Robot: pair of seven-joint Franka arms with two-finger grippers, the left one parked.
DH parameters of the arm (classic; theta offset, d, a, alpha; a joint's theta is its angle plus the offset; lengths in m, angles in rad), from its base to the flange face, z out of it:
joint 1: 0 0.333 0 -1.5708
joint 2: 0 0 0 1.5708
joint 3: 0 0.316 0.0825 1.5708
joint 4: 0 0 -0.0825 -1.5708
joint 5: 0 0.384 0 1.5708
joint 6: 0 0 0.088 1.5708
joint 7: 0 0.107 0 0
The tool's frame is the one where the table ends.
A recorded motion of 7 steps. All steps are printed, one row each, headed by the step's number.
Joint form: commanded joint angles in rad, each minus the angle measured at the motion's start. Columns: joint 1, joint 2, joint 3, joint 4, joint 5, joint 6, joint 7.
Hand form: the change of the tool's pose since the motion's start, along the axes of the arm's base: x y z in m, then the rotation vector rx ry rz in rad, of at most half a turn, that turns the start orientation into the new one. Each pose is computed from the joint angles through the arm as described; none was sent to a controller.
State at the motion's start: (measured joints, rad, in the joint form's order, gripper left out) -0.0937 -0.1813 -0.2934 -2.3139 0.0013 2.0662 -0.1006
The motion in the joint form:
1: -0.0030 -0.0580 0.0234 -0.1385 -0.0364 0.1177 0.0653
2: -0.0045 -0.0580 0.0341 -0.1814 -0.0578 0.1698 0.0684
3: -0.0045 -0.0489 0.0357 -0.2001 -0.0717 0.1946 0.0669
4: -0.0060 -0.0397 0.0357 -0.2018 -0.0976 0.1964 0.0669
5: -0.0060 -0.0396 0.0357 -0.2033 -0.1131 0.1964 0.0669
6: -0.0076 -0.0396 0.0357 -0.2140 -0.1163 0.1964 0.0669
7: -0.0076 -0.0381 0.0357 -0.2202 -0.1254 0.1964 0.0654
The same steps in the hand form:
1: -0.0214 0.0192 -0.0255 -0.0324 -0.0247 -0.0216
2: -0.0258 0.0257 -0.0395 -0.0525 -0.0291 -0.0011
3: -0.0279 0.0274 -0.0493 -0.0630 -0.0233 0.0121
4: -0.0284 0.0263 -0.0537 -0.0802 -0.0090 0.0286
5: -0.0289 0.0261 -0.0544 -0.0906 -0.0043 0.0392
6: -0.0322 0.0267 -0.0589 -0.0890 0.0063 0.0409
7: -0.0340 0.0273 -0.0621 -0.0928 0.0154 0.0493

